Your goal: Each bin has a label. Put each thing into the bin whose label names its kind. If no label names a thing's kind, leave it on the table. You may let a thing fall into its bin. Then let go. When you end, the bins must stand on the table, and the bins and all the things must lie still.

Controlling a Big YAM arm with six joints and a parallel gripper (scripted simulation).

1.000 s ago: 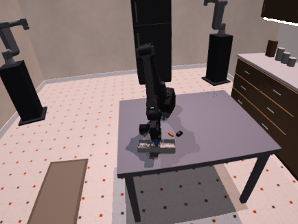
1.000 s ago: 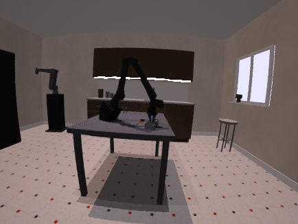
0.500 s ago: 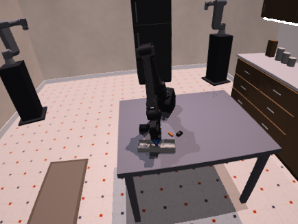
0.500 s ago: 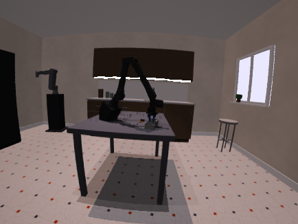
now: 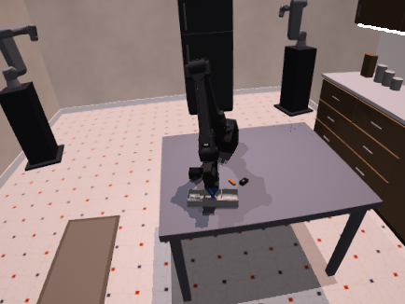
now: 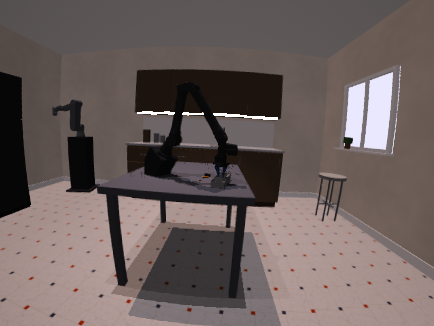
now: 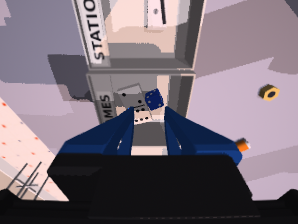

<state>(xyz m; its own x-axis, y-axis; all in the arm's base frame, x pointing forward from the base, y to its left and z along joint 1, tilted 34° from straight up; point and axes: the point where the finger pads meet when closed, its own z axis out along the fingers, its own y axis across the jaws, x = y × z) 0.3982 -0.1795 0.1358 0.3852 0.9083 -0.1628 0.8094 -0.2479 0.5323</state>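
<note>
Now: the blue die 30 mm below my hand. The rest, counted from my hand: white domino 40 mm below, 20 mm ahead; then small brass nut 130 mm behind, 60 mm to the left, 40 mm below; then orange cylinder 150 mm to the left, 80 mm behind, 40 mm below.
</note>
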